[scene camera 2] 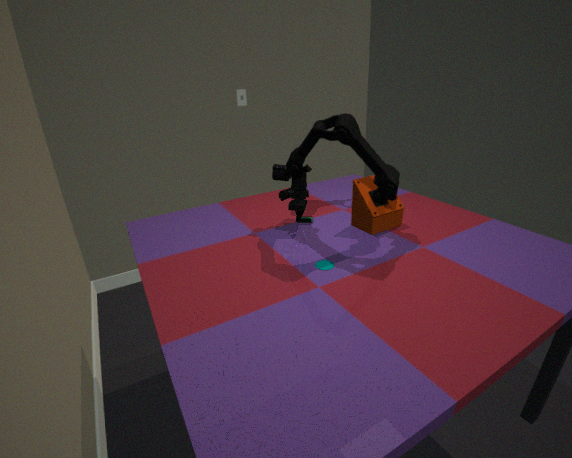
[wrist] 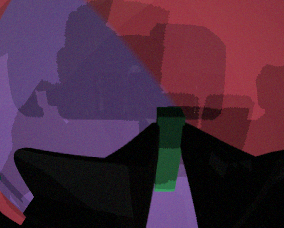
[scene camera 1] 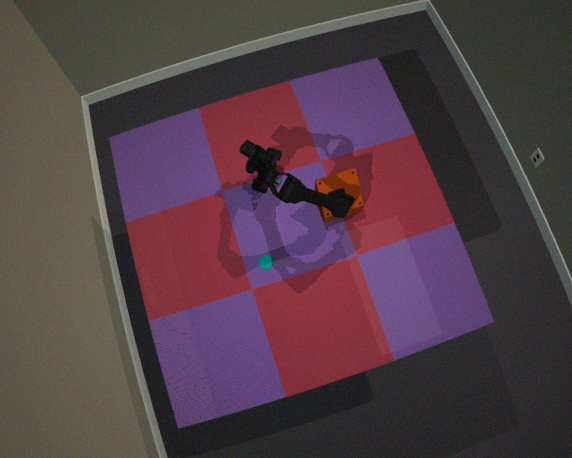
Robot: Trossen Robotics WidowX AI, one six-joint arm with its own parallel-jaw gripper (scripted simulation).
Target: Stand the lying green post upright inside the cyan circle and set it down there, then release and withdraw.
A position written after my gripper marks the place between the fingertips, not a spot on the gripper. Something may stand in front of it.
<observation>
My gripper point(wrist: 169, 129) carries a green post point(wrist: 170, 120).
</observation>
